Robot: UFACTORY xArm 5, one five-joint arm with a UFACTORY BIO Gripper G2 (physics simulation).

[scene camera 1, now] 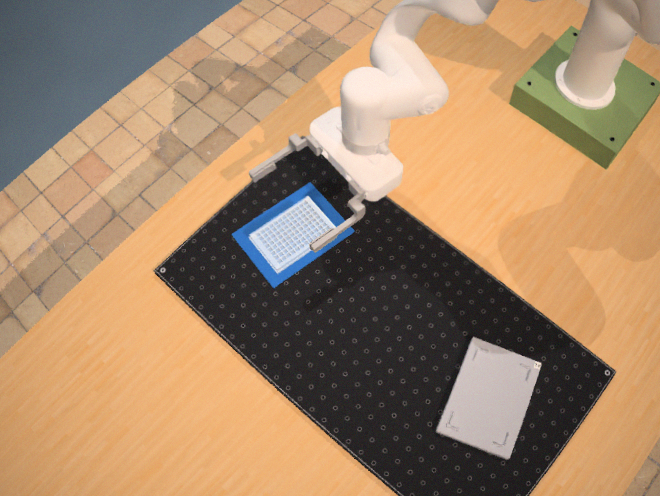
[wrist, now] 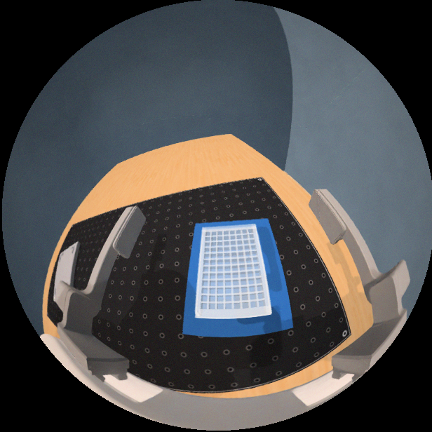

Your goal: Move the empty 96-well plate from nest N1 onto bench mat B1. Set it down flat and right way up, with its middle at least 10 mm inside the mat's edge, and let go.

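Frame: origin at the arm's base, x ahead, y right, z down, level; metres.
Where they show: end effector, tool point: (scene camera 1: 291,204); arm's base, origin of the base link: (scene camera 1: 584,85).
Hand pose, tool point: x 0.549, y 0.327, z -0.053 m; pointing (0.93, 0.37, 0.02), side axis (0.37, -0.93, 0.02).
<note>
Things, the pixels of their top centre, and the offset from my tool point. Level surfaces: height alone.
- white 96-well plate, middle of its top: (scene camera 1: 292,231) dy +0.004, dx +0.004, dz +0.086 m
- blue bench mat B1, its level: dz +0.100 m
- grey nest N1, middle of its top: (scene camera 1: 491,396) dy -0.409, dx +0.094, dz +0.087 m
- black perforated board, its level: dz +0.102 m
- wooden table, its level: dz +0.115 m
The white 96-well plate (scene camera 1: 290,232) (wrist: 232,270) lies flat on the blue bench mat B1 (scene camera 1: 256,254) (wrist: 237,328), its well grid facing up. Its outline is inside the mat's edges, with blue showing around it. My gripper (scene camera 1: 290,208) (wrist: 229,223) is open and empty, raised above the mat, its fingers wide apart and clear of the plate. In the scene view one finger covers a small part of the plate's edge. The grey nest N1 (scene camera 1: 490,397) (wrist: 66,267) is flat and bears no plate.
The black perforated board (scene camera 1: 373,330) (wrist: 150,300) lies under the mat and the nest, on the wooden table (scene camera 1: 106,384) (wrist: 175,165). The arm's green base block (scene camera 1: 608,120) stands at the upper right of the scene view.
</note>
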